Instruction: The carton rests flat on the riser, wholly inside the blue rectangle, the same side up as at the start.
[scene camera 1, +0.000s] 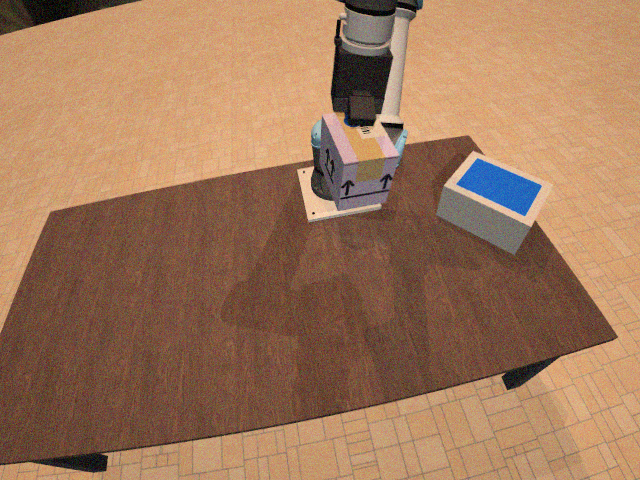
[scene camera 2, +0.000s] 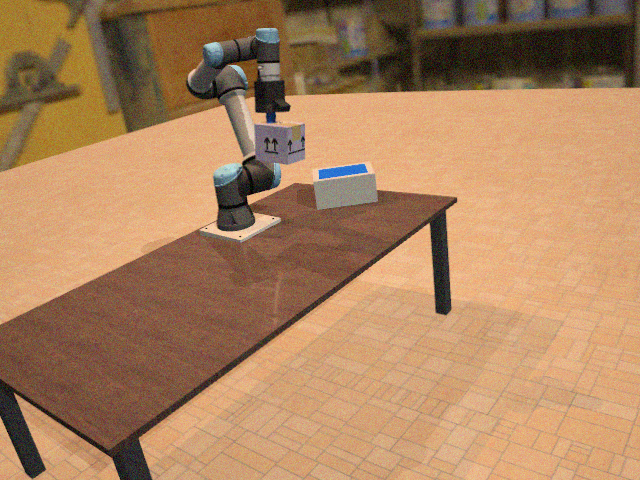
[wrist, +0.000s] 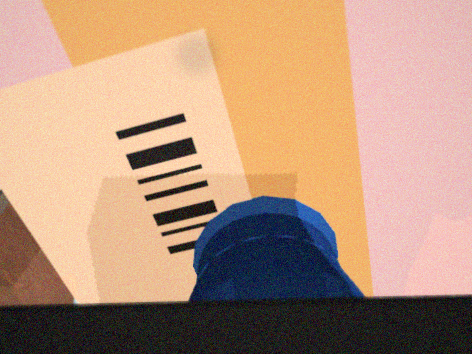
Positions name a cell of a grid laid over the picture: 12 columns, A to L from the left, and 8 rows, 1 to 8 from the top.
Observation:
My suction cup (wrist: G6) carries a carton (scene camera 1: G3), clear of everything else. The table carries a riser (scene camera 1: J4).
The carton also shows in scene camera 2 (scene camera 2: F3) and in the wrist view (wrist: D3). The riser also shows in scene camera 2 (scene camera 2: G4).

